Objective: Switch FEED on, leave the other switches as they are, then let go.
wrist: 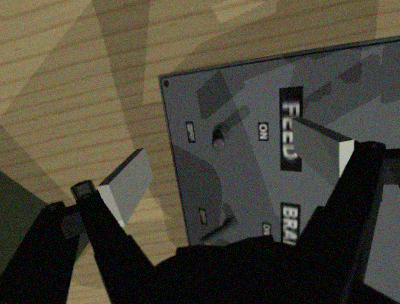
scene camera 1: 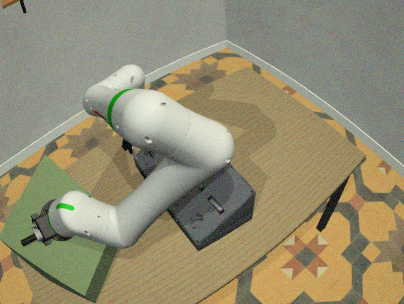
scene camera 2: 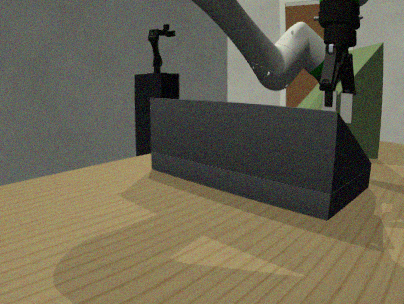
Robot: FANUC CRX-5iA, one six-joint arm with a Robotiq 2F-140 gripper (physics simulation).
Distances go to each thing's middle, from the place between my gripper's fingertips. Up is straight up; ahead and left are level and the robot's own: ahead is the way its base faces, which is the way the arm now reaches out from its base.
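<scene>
Looking at the dark grey switch box (scene camera 1: 225, 201), I find my gripper 19 cm to the left of it, 2 cm short of it and 6 cm above it.
</scene>
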